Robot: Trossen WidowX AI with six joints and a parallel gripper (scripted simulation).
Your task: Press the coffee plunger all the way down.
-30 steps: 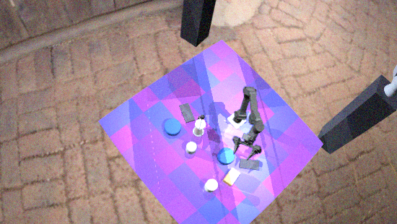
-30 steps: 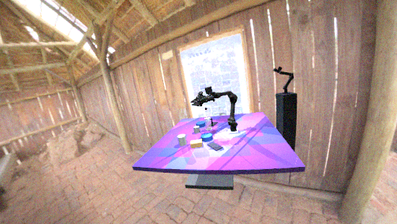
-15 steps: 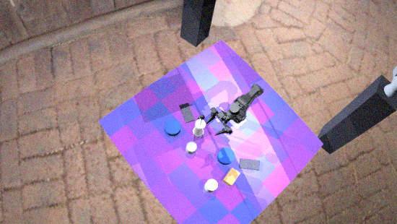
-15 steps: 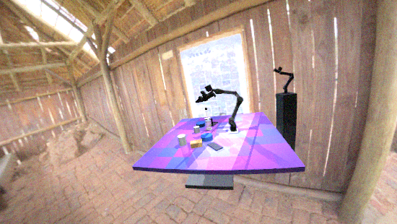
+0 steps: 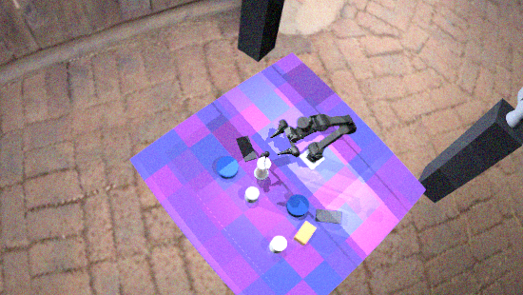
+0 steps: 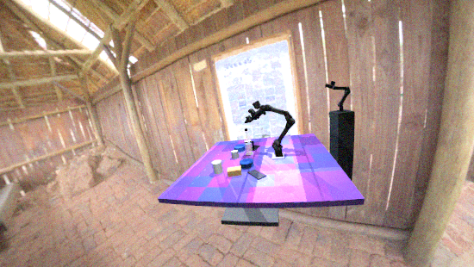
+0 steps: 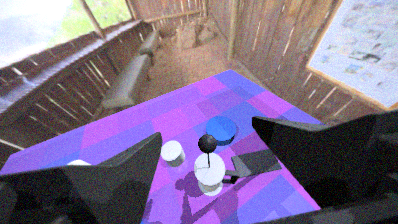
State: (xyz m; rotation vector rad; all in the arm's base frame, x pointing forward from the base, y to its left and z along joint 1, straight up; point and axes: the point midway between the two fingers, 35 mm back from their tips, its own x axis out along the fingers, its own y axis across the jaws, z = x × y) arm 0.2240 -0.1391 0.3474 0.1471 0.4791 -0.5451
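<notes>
Right now the coffee press is 21 cm below my gripper tip, 3 cm to the right of it and 1 cm ahead of it. Round my gripper tip: orange block: 38 cm to the left, 31 cm below, 15 cm ahead; then white cylinder: 31 cm to the left, 30 cm ahead, 29 cm below.
</notes>
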